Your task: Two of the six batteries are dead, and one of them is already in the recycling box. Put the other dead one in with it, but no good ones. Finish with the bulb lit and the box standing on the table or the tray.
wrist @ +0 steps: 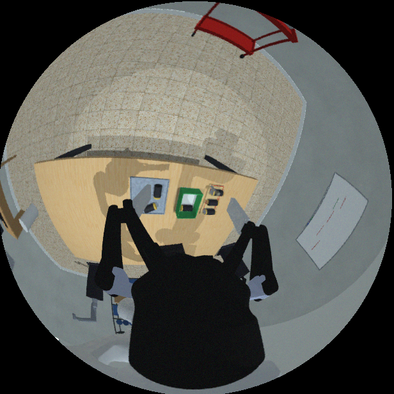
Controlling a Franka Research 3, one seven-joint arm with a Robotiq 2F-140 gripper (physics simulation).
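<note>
My gripper (190,197) is open and empty, high above the table, its fingers wide apart. A green box (179,205) stands on the table between the fingertips in the picture, with a dark battery (186,208) lying inside. Right of it is a holder with a red and pale frame; three dark batteries (216,192) (212,202) (209,211) lie there in a column. A blue-grey tray (141,182) on the left bears two batteries (158,191) (150,207); the left finger partly covers the tray. The bulb cannot be made out, nor whether it is lit.
The wooden table (65,200) carries the tray, box and holder. A red cart-like frame (225,35) stands far off at the top. A whiteboard (332,220) with coloured lines is at the right. Tiled floor (165,105) lies beyond the table.
</note>
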